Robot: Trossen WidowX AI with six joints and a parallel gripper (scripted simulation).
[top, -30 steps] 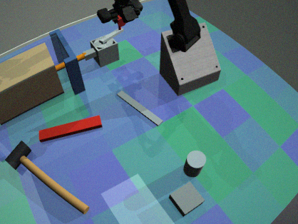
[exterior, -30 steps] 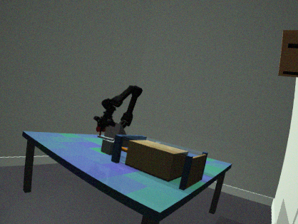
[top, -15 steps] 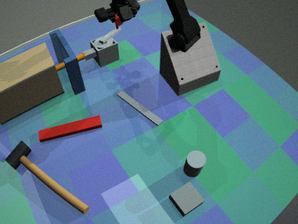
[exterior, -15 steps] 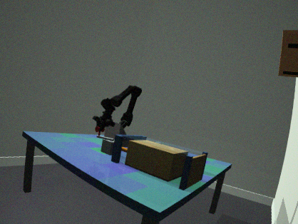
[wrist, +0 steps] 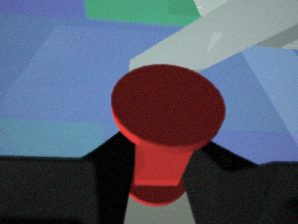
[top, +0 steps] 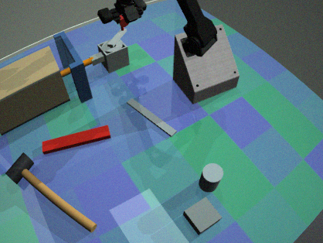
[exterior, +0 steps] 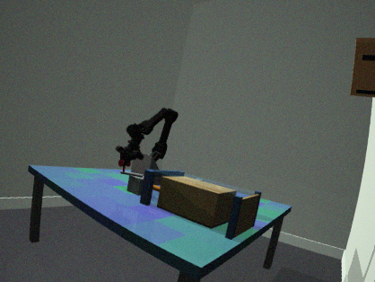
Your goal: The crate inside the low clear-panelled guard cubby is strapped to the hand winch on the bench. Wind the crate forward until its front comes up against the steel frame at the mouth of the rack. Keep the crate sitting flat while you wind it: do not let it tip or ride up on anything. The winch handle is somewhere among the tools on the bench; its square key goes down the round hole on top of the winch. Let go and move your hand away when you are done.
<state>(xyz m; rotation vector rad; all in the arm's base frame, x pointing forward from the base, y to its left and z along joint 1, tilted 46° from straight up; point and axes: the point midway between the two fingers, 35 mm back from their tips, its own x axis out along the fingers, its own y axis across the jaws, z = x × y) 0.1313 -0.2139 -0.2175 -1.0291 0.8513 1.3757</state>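
My gripper tip is now 4 cm to the right of the crank handle, 3 cm above it and 2 cm short of it. Round my gripper tip: grey flat bar: 40 cm to the left, 13 cm below, 6 cm ahead; red knob: 2 cm to the left; grey winch: 10 cm below, 8 cm to the left, 6 cm ahead.
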